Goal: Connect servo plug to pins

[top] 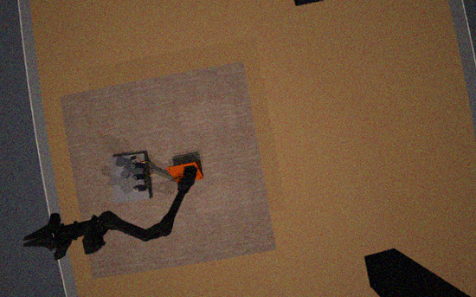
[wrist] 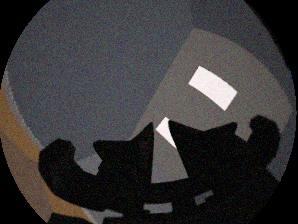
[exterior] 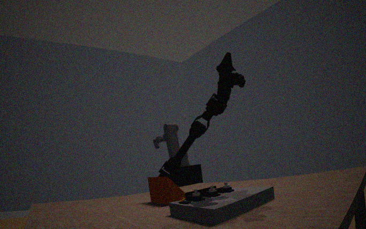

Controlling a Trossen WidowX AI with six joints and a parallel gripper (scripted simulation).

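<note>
Now: gripper tip 58 cm above the printed holder, 12 cm to the left of it and 1 cm past it.
</note>
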